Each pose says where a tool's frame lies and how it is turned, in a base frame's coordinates. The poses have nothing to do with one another.
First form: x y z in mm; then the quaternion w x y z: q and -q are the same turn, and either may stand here.
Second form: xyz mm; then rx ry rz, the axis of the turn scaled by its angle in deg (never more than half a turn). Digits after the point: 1 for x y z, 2 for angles.
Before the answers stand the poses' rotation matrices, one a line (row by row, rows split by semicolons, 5 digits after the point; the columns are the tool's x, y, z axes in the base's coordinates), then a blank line. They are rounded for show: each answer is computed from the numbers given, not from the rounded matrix.
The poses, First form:
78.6 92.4 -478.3 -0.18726 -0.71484 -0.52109 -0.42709
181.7 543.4 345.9 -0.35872 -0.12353 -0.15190 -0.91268
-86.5 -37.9 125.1 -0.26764 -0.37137 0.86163 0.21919
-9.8 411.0 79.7 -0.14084 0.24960 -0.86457 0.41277
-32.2 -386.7 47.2 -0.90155 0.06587 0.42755 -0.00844
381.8 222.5 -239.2 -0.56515 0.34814 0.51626 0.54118
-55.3 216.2 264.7 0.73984 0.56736 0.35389 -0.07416
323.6 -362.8 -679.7 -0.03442 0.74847 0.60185 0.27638
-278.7 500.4 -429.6 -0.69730 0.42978 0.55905 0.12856
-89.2 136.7 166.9 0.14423 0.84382 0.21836 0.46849
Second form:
0.09212 0.58504 0.80576; 0.90494 -0.38680 0.17738; 0.41544 0.71282 -0.56506
-0.71212 -0.61727 0.33447; 0.69232 -0.69649 0.18865; 0.11651 0.36590 0.92333
-0.58091 -0.52264 -0.62402; -0.75730 0.62808 0.17893; 0.29841 0.57651 -0.76065
-0.83573 -0.31533 0.44959; -0.54786 0.53464 -0.64343; -0.03748 -0.78405 -0.61957
0.63426 0.04111 -0.77203; 0.07154 0.99118 0.11155; 0.76980 -0.12599 0.62572
-0.11880 0.97116 -0.20672; -0.25224 0.17184 0.95229; 0.96035 0.16528 0.22455
0.73852 0.51130 0.43949; 0.29183 0.34520 -0.89200; -0.60780 0.78702 0.10573
0.12278 0.91996 0.37229; 0.88191 -0.27318 0.38420; 0.45515 0.28115 -0.84486
0.34187 0.65983 -0.66914; 0.30125 0.59752 0.74311; 0.89015 -0.45563 0.00551
0.46567 0.23337 0.85363; 0.50365 -0.86303 -0.03881; 0.72766 0.44801 -0.51943

78.6 92.4 -478.3 115.28 84.03 68.88
181.7 543.4 345.9 18.26 22.45 134.89
-86.5 -37.9 125.1 57.41 -133.20 -33.89
-9.8 411.0 79.7 -41.30 143.05 -68.30
-32.2 -386.7 47.2 -7.81 -50.67 1.00
381.8 222.5 -239.2 -46.92 -69.57 -72.93
-55.3 216.2 264.7 71.31 44.48 -9.32
323.6 -362.8 -679.7 -131.85 -106.02 -48.69
-278.7 500.4 -429.6 -54.91 -71.43 -16.43
-89.2 136.7 166.9 139.35 36.06 77.37

